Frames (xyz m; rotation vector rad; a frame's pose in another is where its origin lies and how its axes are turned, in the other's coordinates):
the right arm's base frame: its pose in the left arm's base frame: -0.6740 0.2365 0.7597 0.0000 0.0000 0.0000
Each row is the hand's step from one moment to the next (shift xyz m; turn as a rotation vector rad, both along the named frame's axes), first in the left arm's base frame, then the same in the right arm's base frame.
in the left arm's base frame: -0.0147 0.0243 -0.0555 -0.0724 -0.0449 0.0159
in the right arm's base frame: -0.0147 0.0243 -0.0555 -0.0724 -0.0449 0.0159
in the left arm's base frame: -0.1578 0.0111 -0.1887 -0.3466 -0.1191 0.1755
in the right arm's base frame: -0.1578 0.0111 -0.1887 -0.3466 -0.1191 0.1755
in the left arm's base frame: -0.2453 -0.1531 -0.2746 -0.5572 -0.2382 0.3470
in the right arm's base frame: -0.2453 -0.1531 -0.2746 -0.5572 -0.2382 0.3470
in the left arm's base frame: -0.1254 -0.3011 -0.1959 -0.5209 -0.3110 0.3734
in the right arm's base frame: -0.1254 -0.3011 -0.1959 -0.5209 -0.3110 0.3734
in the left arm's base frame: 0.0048 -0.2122 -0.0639 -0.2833 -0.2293 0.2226
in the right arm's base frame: 0.0048 -0.2122 -0.0639 -0.2833 -0.2293 0.2226
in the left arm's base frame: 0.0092 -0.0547 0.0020 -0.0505 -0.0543 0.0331
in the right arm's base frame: 0.0092 -0.0547 0.0020 -0.0505 -0.0543 0.0331
